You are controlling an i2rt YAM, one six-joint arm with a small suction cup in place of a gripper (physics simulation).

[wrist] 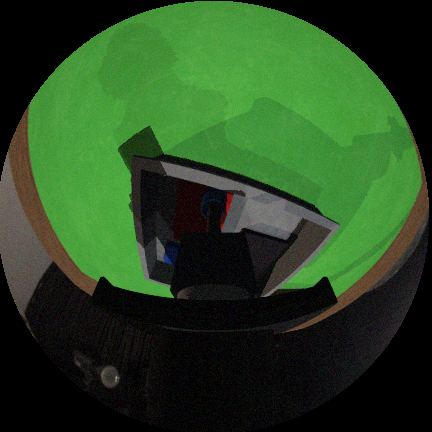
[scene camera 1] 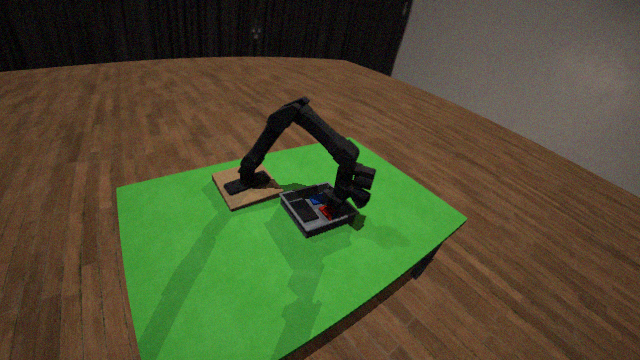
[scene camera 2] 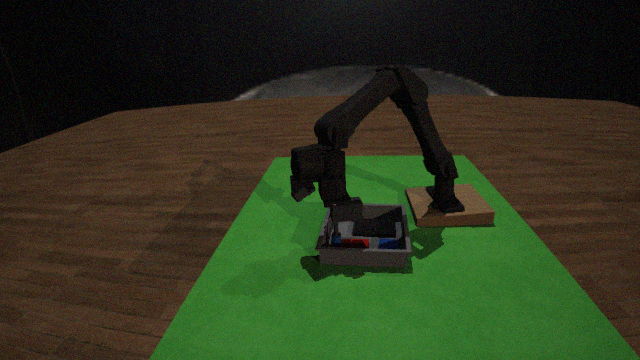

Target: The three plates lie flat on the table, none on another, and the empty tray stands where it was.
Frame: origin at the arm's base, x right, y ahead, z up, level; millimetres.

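Seen in the pictures: hand, its tool point: (wrist: 213, 195) (scene camera 2: 336, 245); arm's base, origin of its link: (scene camera 1: 247, 183) (scene camera 2: 444, 199).
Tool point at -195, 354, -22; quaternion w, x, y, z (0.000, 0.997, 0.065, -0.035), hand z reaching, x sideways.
Pixels of each thing's middle, then the offset from my tool point to it, as dx, dy, dz. Level surfaces: height alone.
- grey tray, middle of its body: (wrist: 224, 252) (scene camera 2: 365, 232) (scene camera 1: 318, 207) +28, -78, +18
- green mat, height of its surface: dz -7
- black plate, middle of its body: (wrist: 249, 259) (scene camera 2: 374, 227) (scene camera 1: 302, 210) +79, -111, +1
- blue plate, middle of its body: (wrist: 186, 258) (scene camera 2: 388, 249) (scene camera 1: 319, 198) -32, -133, +0
- red plate, middle of its body: (wrist: 198, 217) (scene camera 2: 350, 247) (scene camera 1: 331, 213) -15, -36, +1
A grey tray (scene camera 1: 313, 232) (scene camera 2: 364, 258) (wrist: 193, 171) stands on the green mat (scene camera 1: 201, 277) (scene camera 2: 402, 313) in front of the arm's base. Three plates lie inside it. They are a black plate (scene camera 1: 304, 209) (scene camera 2: 373, 226), a blue plate (scene camera 1: 316, 198) (scene camera 2: 388, 243) (wrist: 171, 254) and a red plate (scene camera 1: 326, 211) (scene camera 2: 356, 243) (wrist: 189, 209). My suction cup (scene camera 2: 335, 239) (wrist: 213, 200) reaches down into the tray and sits on one end of the red plate. That plate still lies low in the tray. The wrist hides part of the tray in scene camera 1.
The arm stands on a wooden base board (scene camera 1: 243, 196) (scene camera 2: 451, 217) just behind the tray. The green mat ends in a raised edge (scene camera 1: 463, 220) near the tray's right side, with the brown wooden floor (scene camera 1: 536, 268) around it.
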